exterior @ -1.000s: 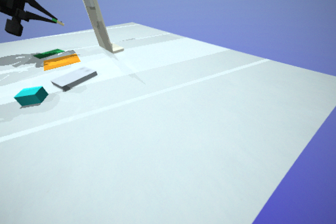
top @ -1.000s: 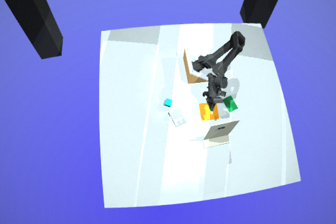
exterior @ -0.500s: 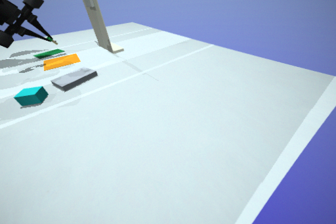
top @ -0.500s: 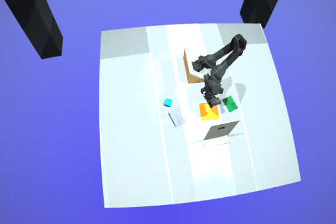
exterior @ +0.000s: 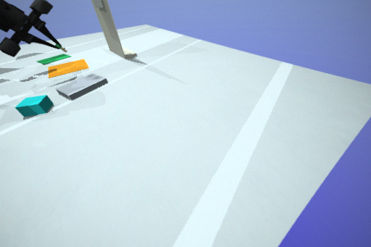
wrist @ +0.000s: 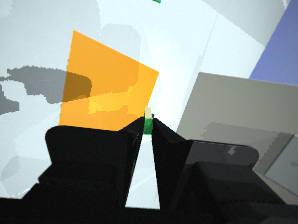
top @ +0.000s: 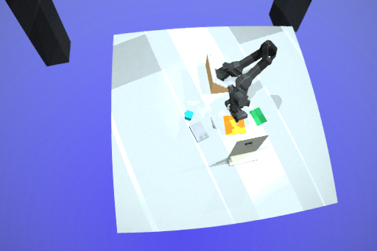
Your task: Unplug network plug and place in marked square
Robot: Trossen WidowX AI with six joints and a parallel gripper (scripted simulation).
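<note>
My gripper tip is now 10 mm past the orange square and 70 mm above it. Also, from my gripper tip: beige upright panel 180 mm ahead, 70 mm above; network plug right at my gripper tip; grey flat block 210 mm to the right, 60 mm below.
</note>
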